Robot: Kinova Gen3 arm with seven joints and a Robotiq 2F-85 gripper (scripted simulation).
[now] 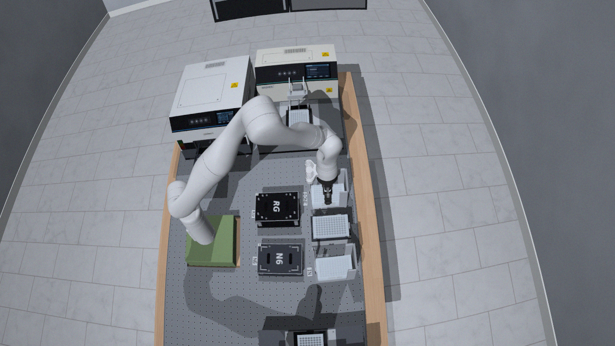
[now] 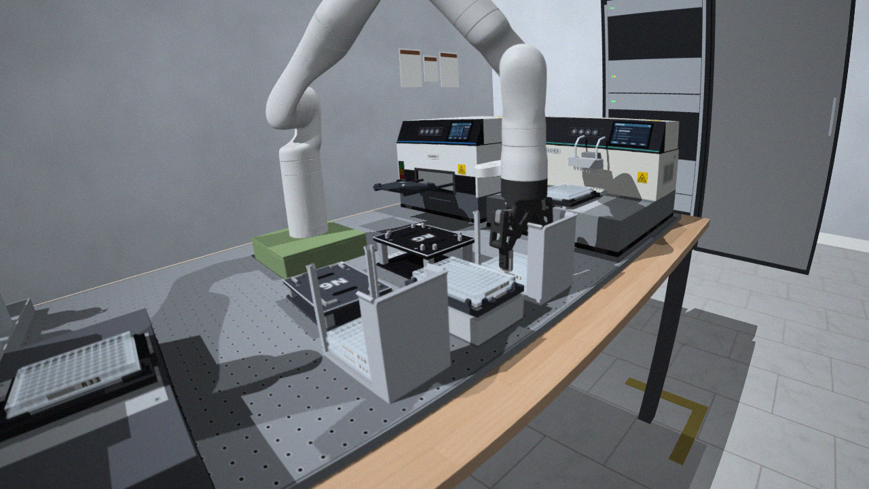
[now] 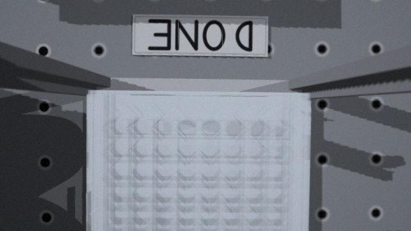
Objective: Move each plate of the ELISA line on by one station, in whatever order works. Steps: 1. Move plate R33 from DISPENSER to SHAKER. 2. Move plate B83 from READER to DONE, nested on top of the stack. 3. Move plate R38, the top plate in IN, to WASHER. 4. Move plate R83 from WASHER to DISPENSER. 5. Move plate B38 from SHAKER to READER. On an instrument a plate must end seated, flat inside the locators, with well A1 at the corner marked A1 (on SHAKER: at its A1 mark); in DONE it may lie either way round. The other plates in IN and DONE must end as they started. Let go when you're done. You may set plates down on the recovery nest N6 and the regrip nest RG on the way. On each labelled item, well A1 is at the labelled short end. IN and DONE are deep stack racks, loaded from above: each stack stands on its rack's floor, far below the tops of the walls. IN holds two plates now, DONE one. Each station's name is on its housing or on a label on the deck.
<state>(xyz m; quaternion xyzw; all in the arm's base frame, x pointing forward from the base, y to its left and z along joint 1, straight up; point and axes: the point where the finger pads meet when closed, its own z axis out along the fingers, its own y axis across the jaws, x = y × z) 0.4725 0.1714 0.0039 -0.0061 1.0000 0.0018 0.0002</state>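
Now: the plate B83 2 cm below my hand. From my hand the other things lie so: RG nest: 19 cm behind, 6 cm to the right, 1 cm above; then plate R38: 30 cm to the right, 2 cm below, 2 cm ahead; then plate B38: 15 cm to the right, 2 cm above, 1 cm ahead.
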